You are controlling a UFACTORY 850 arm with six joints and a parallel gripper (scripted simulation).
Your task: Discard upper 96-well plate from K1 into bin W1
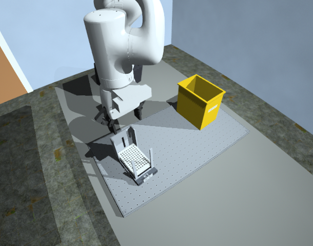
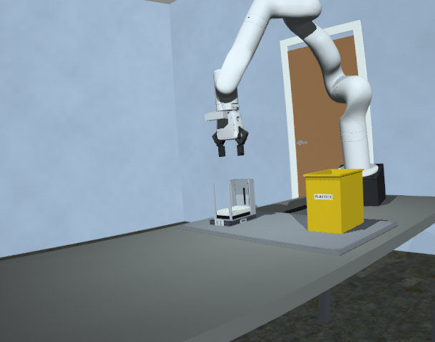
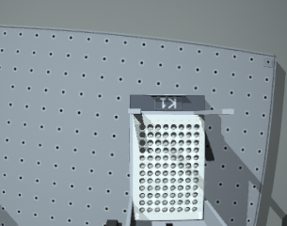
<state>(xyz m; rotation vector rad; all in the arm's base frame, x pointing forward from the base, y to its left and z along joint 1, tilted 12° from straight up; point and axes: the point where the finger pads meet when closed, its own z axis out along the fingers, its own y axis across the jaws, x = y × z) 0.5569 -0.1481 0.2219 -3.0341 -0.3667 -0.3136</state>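
The white 96-well plate is 210 mm below my hand. Also, from my hand: black 96-well plate 230 mm below; then yellow plastics bin 130 mm behind, 390 mm to the left, 170 mm below.
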